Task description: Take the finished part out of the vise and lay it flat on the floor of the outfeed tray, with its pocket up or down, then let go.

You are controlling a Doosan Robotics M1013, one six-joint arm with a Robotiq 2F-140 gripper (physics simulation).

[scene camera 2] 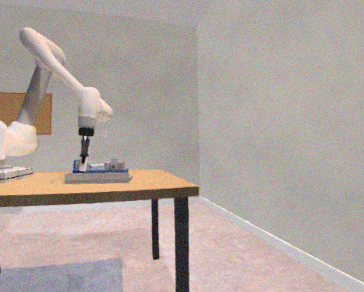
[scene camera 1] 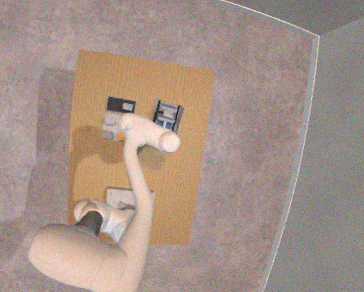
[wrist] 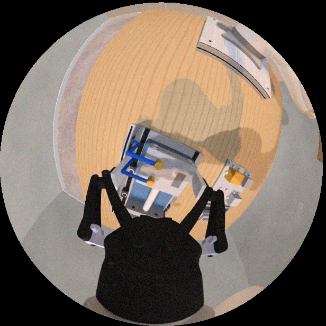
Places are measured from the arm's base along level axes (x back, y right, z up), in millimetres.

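Pixels of known places: gripper, fingertip midpoint: (scene camera 2: 83, 169); arm's base, origin of the base link: (scene camera 1: 128, 216).
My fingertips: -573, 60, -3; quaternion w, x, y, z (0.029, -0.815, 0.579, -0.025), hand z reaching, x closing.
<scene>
Ahead of a thing's pixels: the offset from my fingertips to its top centre, as dx, dy, dz.
The finished part (wrist: 169, 174), a light grey block with a dark pocket facing up, sits in the vise @(-91, -10, +41) (wrist: 172, 145) (scene camera 1: 167, 109) (scene camera 2: 107, 171). My gripper (wrist: 159, 166) (scene camera 2: 83, 159) is open. Its fingertips stand low on opposite sides of the part, with nothing gripped; whether they touch it I cannot tell. The arm hides the gripper in scene camera 1. A dark-floored tray (scene camera 1: 116, 104), which looks like the outfeed tray, holds a small grey piece @(-128, -271, -17) (scene camera 1: 128, 106) and is mostly hidden behind the right finger in the wrist view.
Two blue hoses with orange nozzles (wrist: 159, 164) (wrist: 150, 183) reach over the vise beside the part. A grey plate (scene camera 1: 106, 131) with small blocks, one of them orange @(+65, -243, -14) (wrist: 234, 176) (scene camera 1: 120, 136), adjoins the dark tray. The arm's base plate (wrist: 220, 52) (scene camera 1: 115, 193) stands farther off on the table.
</scene>
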